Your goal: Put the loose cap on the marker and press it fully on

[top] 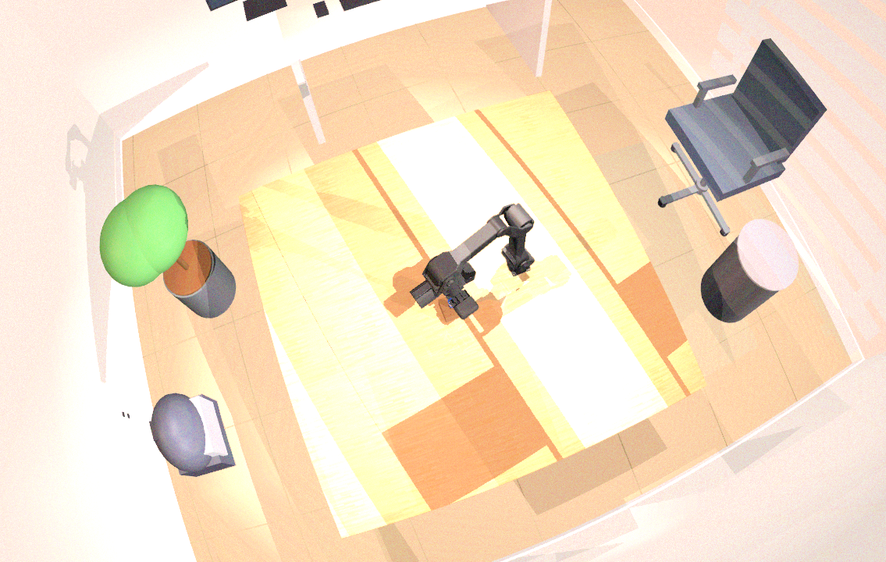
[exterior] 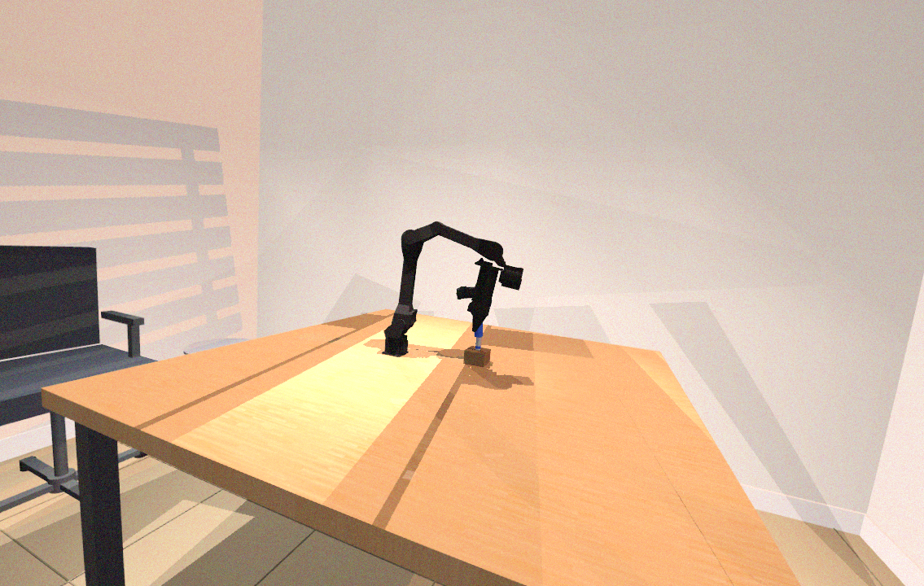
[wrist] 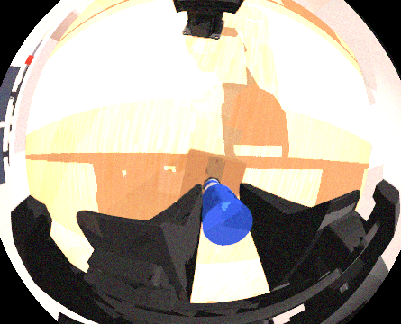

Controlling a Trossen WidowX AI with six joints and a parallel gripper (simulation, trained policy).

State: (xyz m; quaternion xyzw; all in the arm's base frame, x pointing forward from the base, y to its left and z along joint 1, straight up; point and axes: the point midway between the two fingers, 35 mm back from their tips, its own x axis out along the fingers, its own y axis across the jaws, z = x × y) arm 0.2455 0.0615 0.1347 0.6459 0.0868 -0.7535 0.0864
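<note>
My gripper tip is 8 cm above the wooden holder block and 2 cm short of it. Round my gripper tip: blue cap: 1 cm ahead, 1 cm above.
</note>
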